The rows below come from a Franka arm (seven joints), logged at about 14 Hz.
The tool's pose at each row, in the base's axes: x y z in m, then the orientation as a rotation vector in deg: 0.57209 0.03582 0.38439 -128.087 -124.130 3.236; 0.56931 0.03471 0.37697 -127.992 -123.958 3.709; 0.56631 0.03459 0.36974 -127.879 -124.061 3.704; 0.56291 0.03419 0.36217 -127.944 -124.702 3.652; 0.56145 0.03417 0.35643 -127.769 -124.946 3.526; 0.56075 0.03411 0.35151 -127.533 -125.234 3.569; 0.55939 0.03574 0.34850 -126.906 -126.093 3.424; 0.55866 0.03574 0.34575 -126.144 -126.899 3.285; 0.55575 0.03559 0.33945 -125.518 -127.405 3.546; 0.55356 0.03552 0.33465 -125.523 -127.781 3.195; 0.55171 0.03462 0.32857 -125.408 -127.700 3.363
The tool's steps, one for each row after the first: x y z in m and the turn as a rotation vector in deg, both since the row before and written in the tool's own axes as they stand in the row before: -0.00115 -0.00240 0.00754 0.342 -0.095 0.038; -0.00016 -0.00262 0.00738 0.004 0.006 -0.098; -0.00044 -0.00299 0.00774 -0.382 -0.321 -0.256; 0.00002 -0.00120 0.00580 -0.089 0.024 -0.190; -0.00001 -0.00048 0.00495 -0.007 -0.048 -0.237; 0.00165 -0.00126 0.00305 -0.181 -0.055 -0.672; 0.00003 -0.00062 0.00278 -0.088 0.029 -0.710; -0.00005 -0.00266 0.00641 0.169 -0.075 -0.513; 0.00003 -0.00199 0.00489 -0.349 -0.032 -0.163; -0.00078 -0.00165 0.00615 0.173 0.020 -0.018
